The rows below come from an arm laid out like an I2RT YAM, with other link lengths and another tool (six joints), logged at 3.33 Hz.
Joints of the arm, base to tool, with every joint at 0 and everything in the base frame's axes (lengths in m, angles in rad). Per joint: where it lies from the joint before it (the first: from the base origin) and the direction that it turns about. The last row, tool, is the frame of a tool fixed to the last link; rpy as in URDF.
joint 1: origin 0 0 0.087 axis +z
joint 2: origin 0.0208 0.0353 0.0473 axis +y
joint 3: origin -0.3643 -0.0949 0 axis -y
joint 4: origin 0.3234 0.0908 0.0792 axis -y
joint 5: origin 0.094 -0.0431 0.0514 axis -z
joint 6: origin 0.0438 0 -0.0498 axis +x
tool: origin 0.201 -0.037 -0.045 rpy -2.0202 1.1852 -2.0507
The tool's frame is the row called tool.
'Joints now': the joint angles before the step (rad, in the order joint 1, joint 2, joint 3, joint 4, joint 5, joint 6). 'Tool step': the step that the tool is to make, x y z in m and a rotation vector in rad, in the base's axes. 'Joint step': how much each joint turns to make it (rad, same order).
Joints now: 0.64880 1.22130 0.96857 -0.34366 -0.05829 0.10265
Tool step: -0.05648 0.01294 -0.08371 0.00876 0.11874 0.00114
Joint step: 0.10278 -0.02955 -0.20453 0.09505 0.03221 0.12735
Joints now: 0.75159 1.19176 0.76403 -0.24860 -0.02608 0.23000
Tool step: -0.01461 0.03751 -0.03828 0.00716 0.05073 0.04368
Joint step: 0.07367 0.09669 -0.03390 0.10130 -0.00304 0.05074
